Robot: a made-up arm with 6 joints. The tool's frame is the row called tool. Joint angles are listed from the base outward. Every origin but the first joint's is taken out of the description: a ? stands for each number. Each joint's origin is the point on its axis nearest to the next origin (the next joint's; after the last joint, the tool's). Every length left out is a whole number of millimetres.
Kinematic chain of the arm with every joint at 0, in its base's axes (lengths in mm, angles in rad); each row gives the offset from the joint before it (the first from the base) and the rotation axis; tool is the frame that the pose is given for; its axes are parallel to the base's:
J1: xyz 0 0 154 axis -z
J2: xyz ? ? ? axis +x
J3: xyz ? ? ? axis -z
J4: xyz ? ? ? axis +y
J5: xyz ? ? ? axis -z
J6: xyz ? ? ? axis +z
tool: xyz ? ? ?
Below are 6 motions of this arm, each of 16 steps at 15 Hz.
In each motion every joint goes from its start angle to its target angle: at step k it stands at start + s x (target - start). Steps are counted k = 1, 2, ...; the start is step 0. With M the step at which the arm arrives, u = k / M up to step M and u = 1 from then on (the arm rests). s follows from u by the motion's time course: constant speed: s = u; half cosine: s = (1 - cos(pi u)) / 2; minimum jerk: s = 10 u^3 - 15 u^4 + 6 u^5.
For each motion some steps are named. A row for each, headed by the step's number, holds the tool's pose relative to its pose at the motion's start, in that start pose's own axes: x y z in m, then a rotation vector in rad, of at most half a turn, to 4 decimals.
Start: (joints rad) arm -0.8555 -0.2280 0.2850 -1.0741 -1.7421 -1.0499
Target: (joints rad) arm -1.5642 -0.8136 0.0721 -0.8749 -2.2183 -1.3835
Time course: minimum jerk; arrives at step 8
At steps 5, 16:
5: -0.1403 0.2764 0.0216 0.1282 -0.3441 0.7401
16: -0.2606 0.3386 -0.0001 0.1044 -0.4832 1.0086

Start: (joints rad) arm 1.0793 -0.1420 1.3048 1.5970 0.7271 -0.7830
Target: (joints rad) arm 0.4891 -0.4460 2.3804 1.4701 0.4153 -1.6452
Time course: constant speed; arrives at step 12
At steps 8, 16:
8: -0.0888 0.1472 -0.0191 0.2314 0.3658 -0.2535
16: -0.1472 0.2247 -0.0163 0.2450 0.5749 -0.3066

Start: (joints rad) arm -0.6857 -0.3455 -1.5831 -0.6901 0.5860 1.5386
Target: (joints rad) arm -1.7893 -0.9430 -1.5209 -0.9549 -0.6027 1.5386
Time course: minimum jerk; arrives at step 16
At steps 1, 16:
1: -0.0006 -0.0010 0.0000 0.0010 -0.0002 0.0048
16: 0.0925 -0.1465 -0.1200 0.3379 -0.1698 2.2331

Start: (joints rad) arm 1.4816 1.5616 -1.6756 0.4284 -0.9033 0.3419
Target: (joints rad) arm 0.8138 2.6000 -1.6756 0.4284 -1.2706 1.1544
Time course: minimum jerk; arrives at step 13
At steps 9, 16:
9: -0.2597 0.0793 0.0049 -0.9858 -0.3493 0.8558
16: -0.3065 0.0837 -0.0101 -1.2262 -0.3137 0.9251

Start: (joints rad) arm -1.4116 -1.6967 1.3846 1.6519 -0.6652 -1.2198
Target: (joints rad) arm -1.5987 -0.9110 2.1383 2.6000 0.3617 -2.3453
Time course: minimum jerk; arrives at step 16
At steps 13, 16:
13: -0.1794 -0.2899 0.3524 -1.7594 0.6015 -1.0859
16: -0.1644 -0.2936 0.3884 -1.8811 0.5333 -1.0788

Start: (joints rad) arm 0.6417 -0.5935 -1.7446 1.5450 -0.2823 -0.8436
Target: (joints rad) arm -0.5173 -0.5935 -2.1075 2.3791 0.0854 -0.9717
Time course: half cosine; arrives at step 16
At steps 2, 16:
2: 0.0048 -0.0160 -0.0080 -0.0621 0.0031 -0.0426
16: -0.0660 -0.2783 0.0846 -1.4387 -0.1119 -1.5370

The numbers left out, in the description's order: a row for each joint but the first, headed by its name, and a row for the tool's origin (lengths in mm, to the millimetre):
J2: -263 -274 0
J3: 0 31 350
J4: -66 81 0
J5: -28 0 -141
J6: 43 -247 0
tool: 11 48 0

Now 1 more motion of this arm.
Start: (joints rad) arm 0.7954 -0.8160 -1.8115 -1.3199 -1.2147 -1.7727
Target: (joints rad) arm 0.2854 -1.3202 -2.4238 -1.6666 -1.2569 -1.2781
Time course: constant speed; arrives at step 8
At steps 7, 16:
7: -0.1869 -0.0005 -0.0550 0.6047 0.5150 0.6462
16: -0.2098 -0.0124 -0.0633 0.6923 0.5777 0.6952

